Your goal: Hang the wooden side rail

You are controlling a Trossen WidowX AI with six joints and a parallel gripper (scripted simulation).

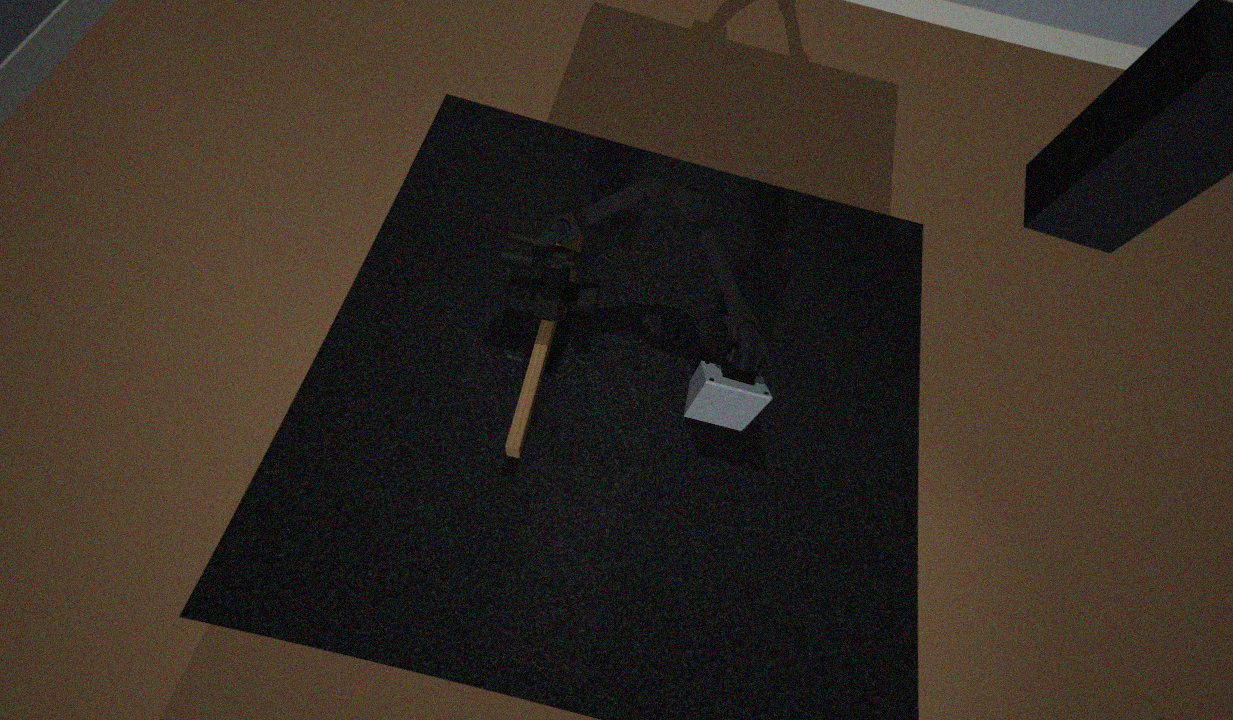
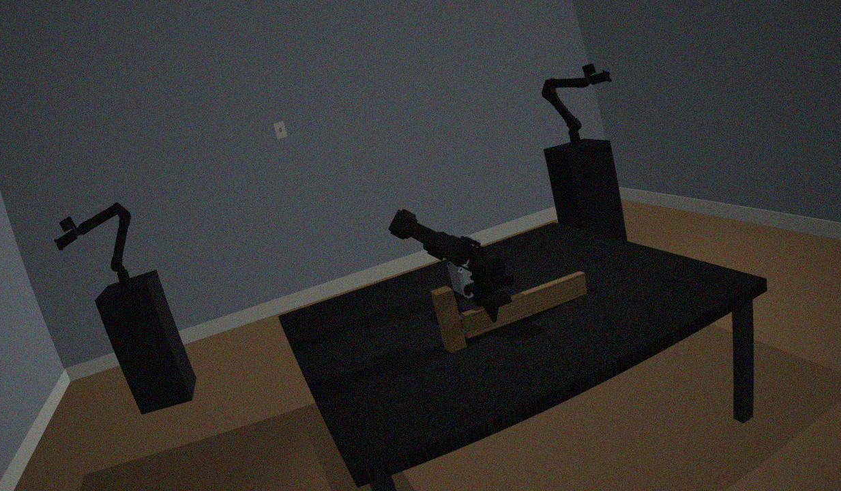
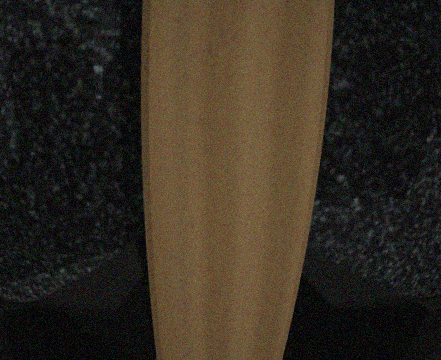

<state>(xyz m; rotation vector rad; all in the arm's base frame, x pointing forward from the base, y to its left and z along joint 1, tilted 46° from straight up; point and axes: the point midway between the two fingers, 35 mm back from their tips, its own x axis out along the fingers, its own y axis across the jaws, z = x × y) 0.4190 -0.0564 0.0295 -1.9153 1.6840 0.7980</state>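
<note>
Now: gripper tip 1 cm short of the wooden headboard post, 13 cm to the left of it and 4 cm below it.
</note>
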